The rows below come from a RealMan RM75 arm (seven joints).
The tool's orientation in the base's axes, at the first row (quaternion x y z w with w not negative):
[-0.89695 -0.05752 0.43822 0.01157]
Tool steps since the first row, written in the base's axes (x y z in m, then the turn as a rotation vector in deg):
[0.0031 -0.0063 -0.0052 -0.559 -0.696 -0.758]
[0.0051 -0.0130 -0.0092 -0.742 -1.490 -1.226]
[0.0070 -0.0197 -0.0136 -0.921 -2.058 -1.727]
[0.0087 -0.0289 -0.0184 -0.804 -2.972 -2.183]
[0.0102 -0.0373 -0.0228 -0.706 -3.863 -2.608]
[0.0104 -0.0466 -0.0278 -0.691 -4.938 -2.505]
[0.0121 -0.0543 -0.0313 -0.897 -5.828 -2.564]
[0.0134 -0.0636 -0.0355 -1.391 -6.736 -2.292]
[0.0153 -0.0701 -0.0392 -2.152 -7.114 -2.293]
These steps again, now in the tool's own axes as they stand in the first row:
[0.0053 0.0069 0.0009 0.175 0.693 0.927]
[0.0089 0.0140 0.0020 0.341 1.498 1.383]
[0.0127 0.0212 0.0034 0.561 2.081 1.850]
[0.0165 0.0308 0.0053 0.887 3.032 2.065]
[0.0199 0.0396 0.0071 1.179 3.956 2.276]
[0.0229 0.0492 0.0103 0.985 5.018 2.233]
[0.0258 0.0573 0.0114 0.805 5.887 2.458]
[0.0288 0.0669 0.0132 0.188 6.723 2.706]
[0.0321 0.0738 0.0142 -0.318 7.028 3.317]

